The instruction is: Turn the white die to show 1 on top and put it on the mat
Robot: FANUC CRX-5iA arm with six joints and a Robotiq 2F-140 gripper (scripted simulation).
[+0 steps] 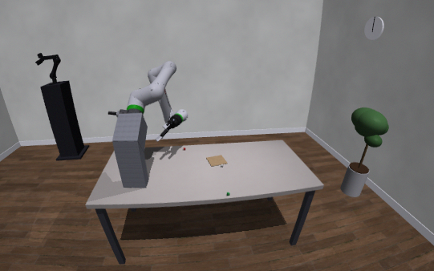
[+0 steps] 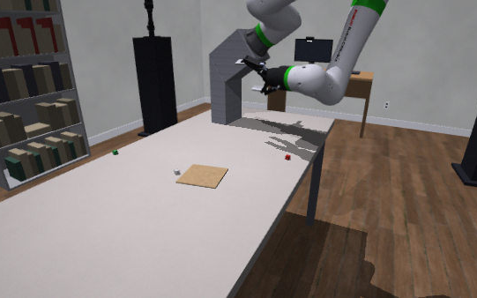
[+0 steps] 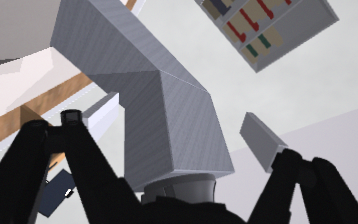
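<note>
Right now my hand is 420 mm short of the green die, 430 mm to the left of it and 280 mm above it. The rest, counted from my hand: white die (460 mm ahead, 80 mm to the right, 280 mm below); then red die (180 mm ahead, 250 mm to the left, 280 mm below); then tan mat (430 mm ahead, 10 mm to the left, 290 mm below).
</note>
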